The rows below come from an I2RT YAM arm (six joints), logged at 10 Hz.
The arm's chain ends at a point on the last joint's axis. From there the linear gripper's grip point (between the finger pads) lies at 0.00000 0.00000 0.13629 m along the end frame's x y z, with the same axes.
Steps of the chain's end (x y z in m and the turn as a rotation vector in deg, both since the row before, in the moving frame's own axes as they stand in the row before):
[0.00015, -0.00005, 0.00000, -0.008, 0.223, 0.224]
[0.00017, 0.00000, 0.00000, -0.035, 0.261, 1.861]
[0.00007, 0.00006, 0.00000, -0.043, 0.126, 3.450]
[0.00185, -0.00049, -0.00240, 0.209, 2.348, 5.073]
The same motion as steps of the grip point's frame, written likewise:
[0.00068, -0.00003, 0.00000, -0.008, 0.223, 0.224]
[0.00079, 0.00009, 0.00000, -0.035, 0.261, 1.861]
[0.00037, 0.00017, 0.00000, -0.043, 0.126, 3.450]
[0.00745, -0.00074, -0.00252, 0.209, 2.348, 5.073]

